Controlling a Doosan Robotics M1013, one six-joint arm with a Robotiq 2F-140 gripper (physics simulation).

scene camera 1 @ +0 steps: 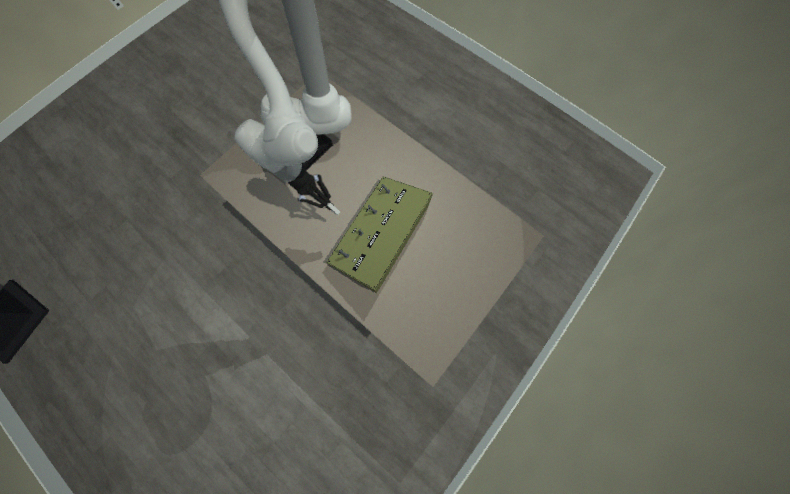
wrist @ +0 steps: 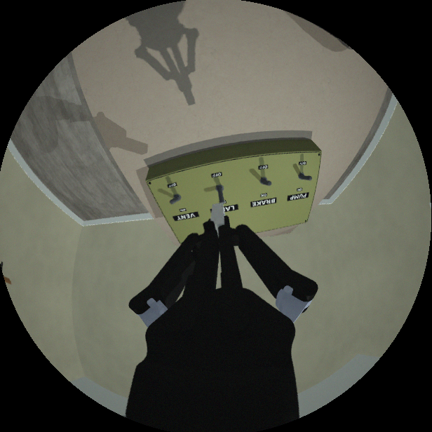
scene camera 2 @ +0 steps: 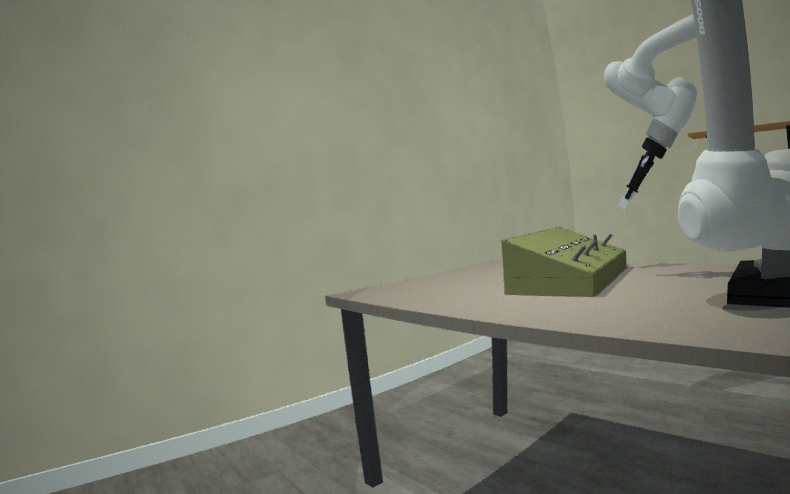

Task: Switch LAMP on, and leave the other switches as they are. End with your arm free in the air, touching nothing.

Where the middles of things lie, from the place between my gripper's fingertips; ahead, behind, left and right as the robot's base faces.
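Scene:
The green switch box point(wrist: 239, 169) is what I measure from: my gripper is now 60 mm to the right of it and 160 mm short of it, and it is also 140 mm above the box.

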